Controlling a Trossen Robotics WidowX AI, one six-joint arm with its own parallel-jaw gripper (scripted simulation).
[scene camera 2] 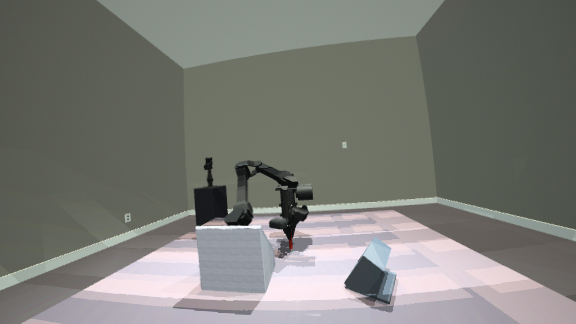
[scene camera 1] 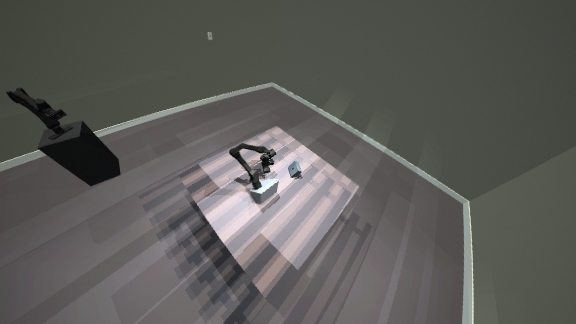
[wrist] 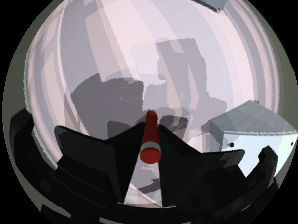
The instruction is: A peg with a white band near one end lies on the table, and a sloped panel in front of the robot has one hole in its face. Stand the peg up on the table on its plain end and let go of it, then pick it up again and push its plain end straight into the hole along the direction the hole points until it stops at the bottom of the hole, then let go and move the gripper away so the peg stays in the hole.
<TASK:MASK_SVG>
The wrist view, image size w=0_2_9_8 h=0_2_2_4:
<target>gripper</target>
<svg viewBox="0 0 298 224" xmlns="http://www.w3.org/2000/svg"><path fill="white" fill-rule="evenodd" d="M11 117L9 141L16 167L23 173L25 180L39 190L41 196L71 214L71 217L64 216L44 204L41 205L40 212L52 224L105 224L100 221L100 217L121 224L250 224L266 208L278 190L277 181L273 181L278 156L270 145L262 148L258 155L257 167L245 177L238 167L245 155L243 149L201 153L177 137L176 133L158 124L158 141L161 149L158 176L161 183L162 206L165 208L125 205L126 192L132 181L130 179L136 169L134 165L137 163L144 139L145 121L108 140L94 139L63 125L56 125L55 137L63 157L56 163L59 168L53 171L41 157L31 135L35 127L32 113L23 109Z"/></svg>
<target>peg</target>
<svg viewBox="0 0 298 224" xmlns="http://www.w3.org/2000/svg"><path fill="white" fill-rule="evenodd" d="M150 109L146 113L146 127L140 149L140 159L142 163L156 164L161 159L160 141L158 141L157 132L158 119L157 112Z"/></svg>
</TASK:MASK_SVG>
